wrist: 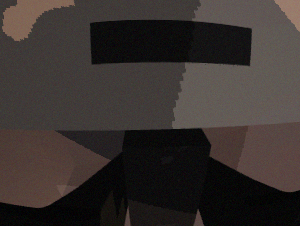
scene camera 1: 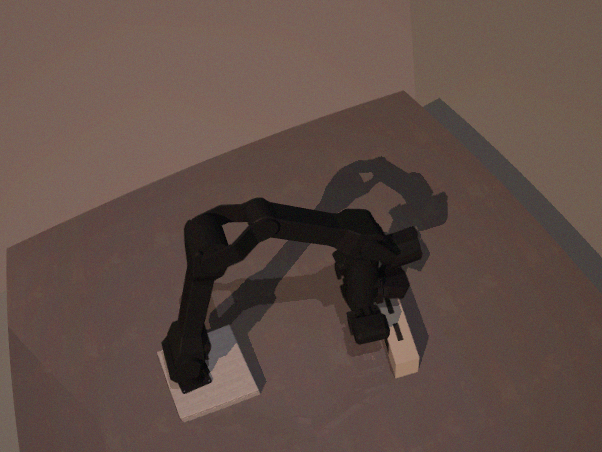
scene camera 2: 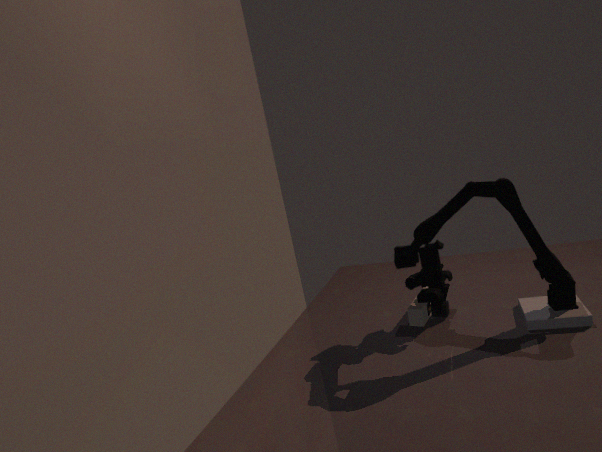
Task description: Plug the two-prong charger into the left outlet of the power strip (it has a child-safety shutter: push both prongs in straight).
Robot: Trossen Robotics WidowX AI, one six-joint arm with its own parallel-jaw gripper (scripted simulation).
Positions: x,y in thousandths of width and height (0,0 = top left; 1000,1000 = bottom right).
Scene:
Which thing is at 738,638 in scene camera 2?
My gripper.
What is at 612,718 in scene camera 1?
My gripper.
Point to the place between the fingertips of my gripper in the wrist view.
532,706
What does my gripper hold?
A dark charger.

